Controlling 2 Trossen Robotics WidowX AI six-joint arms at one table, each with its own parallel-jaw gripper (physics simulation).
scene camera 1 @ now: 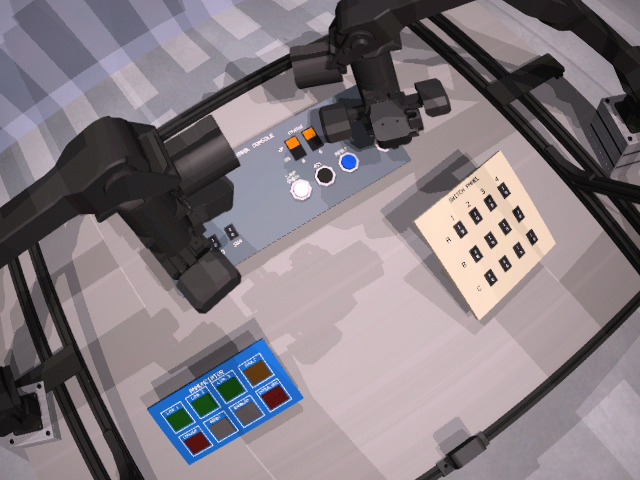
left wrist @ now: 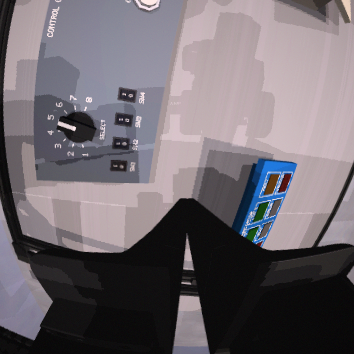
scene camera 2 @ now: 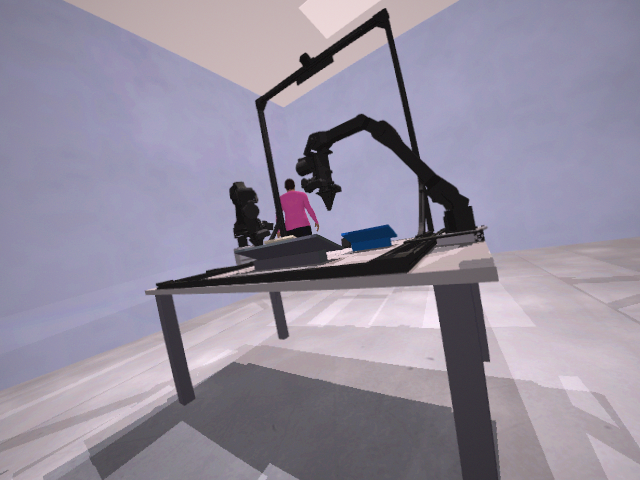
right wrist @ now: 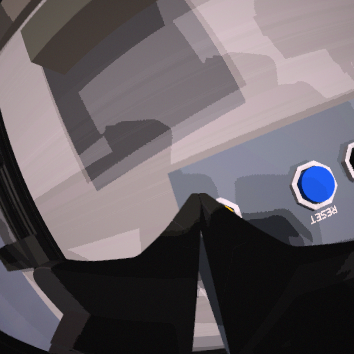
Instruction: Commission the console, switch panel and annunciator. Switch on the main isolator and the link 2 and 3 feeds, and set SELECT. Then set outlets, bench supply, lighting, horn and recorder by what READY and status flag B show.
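Seen in the pictures: left gripper, fingertip midpoint: [scene camera 1: 194, 265] [left wrist: 185, 204] [scene camera 2: 329, 210]; right gripper, fingertip midpoint: [scene camera 1: 395, 147] [right wrist: 197, 199]; left arm's base at its link origin: [scene camera 1: 25, 414] [scene camera 2: 461, 230]; right arm's base at its link origin: [scene camera 1: 635, 116] [scene camera 2: 243, 247].
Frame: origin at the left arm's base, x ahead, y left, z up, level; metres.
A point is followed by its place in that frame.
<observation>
The grey control console [scene camera 1: 273, 222] {y 0.173, x 0.503, z 0.018 m} [scene camera 2: 289, 249] {y 0.231, x 0.480, z 0.033 m} [left wrist: 100, 65] {y 0.215, x 0.459, z 0.040 m} has a SELECT knob [left wrist: 80, 127] {y 0.201, x 0.390, z 0.063 m}, its pointer near 4 and 5, beside small switches SW1 [left wrist: 119, 165] {y 0.153, x 0.353, z 0.027 m} to SW4 [left wrist: 127, 95] {y 0.175, x 0.439, z 0.027 m}. Status flags A [scene camera 1: 292, 143] {y 0.272, x 0.567, z 0.054 m} and B [scene camera 1: 308, 134] {y 0.279, x 0.595, z 0.054 m} show orange in their upper halves. On the blue annunciator [scene camera 1: 297, 395] {y -0.083, x 0.459, z 0.012 m} [scene camera 2: 368, 237] {y -0.074, x 0.366, z 0.018 m}, the READY tile [scene camera 1: 221, 427] {y -0.099, x 0.344, z 0.021 m} is grey. The cream switch panel [scene camera 1: 484, 305] {y -0.054, x 0.745, z 0.014 m} carries three rows of rockers. My left gripper [left wrist: 185, 204] {y 0.085, x 0.395, z 0.145 m} [scene camera 2: 329, 207] {y 0.085, x 0.395, z 0.145 m} is shut and empty, above the table. My right gripper [right wrist: 197, 199] {y 0.221, x 0.713, z 0.038 m} is shut and empty at the yellow button [right wrist: 229, 208] {y 0.231, x 0.695, z 0.033 m}, mostly hiding it; contact is unclear.
White [scene camera 1: 300, 189] {y 0.202, x 0.556, z 0.035 m}, black [scene camera 1: 324, 175] {y 0.212, x 0.596, z 0.035 m} and blue RESET [scene camera 1: 348, 162] {y 0.221, x 0.637, z 0.035 m} [right wrist: 317, 184] {y 0.223, x 0.639, z 0.035 m} buttons line the console near my right gripper. Black rails edge the table, and a tall black frame [scene camera 2: 400, 87] {y -0.329, x 0.227, z 0.639 m} stands over it. A person in pink [scene camera 2: 297, 210] stands beyond the table.
</observation>
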